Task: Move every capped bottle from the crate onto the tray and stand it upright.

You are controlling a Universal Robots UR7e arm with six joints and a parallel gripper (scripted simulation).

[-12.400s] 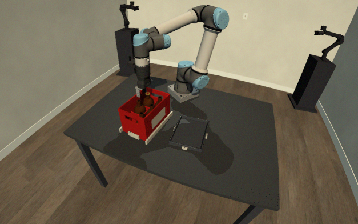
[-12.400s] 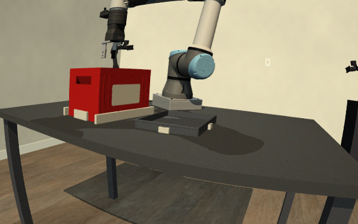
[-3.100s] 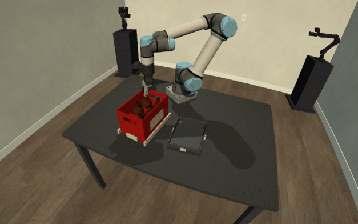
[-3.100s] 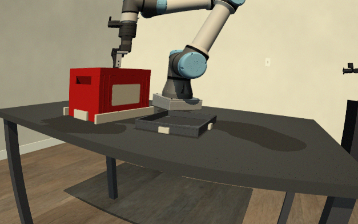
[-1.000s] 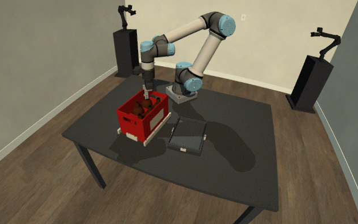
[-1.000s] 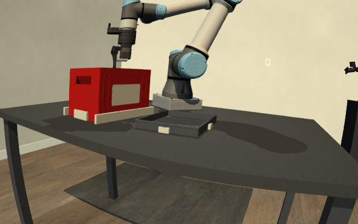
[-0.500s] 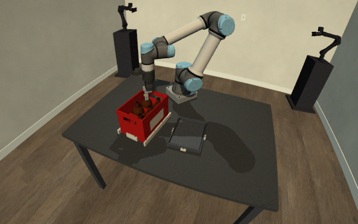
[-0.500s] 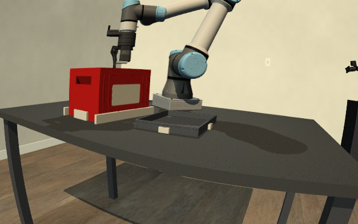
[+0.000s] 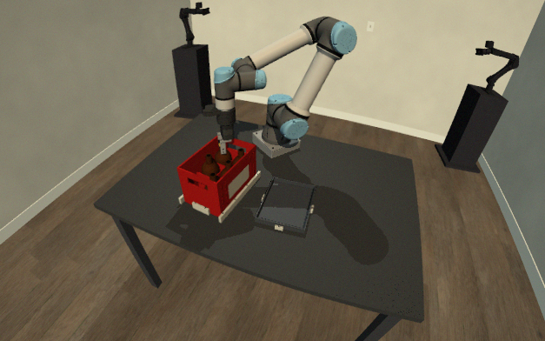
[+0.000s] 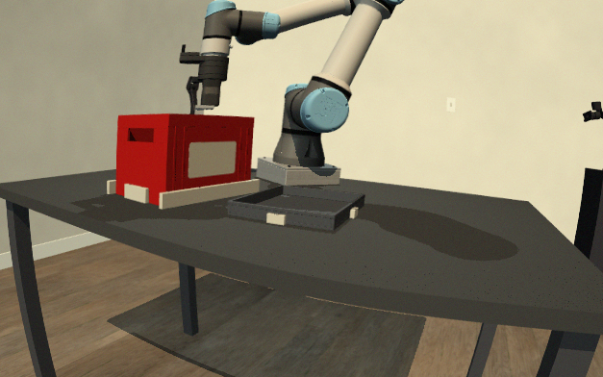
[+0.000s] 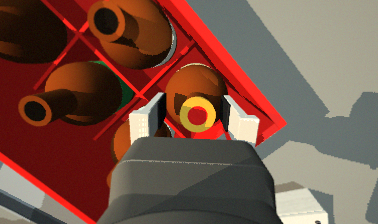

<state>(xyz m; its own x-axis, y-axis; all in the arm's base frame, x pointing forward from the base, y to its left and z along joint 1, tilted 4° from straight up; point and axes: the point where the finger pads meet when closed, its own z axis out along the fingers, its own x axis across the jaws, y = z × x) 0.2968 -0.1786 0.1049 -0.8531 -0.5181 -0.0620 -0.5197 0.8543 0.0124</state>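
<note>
Now: hand 7 cm above the brown capped bottle. Also, from my hand: dark tray 11 cm ahead, 31 cm to the left, 14 cm below; red crate 10 cm ahead, 2 cm to the left, 7 cm below.
</note>
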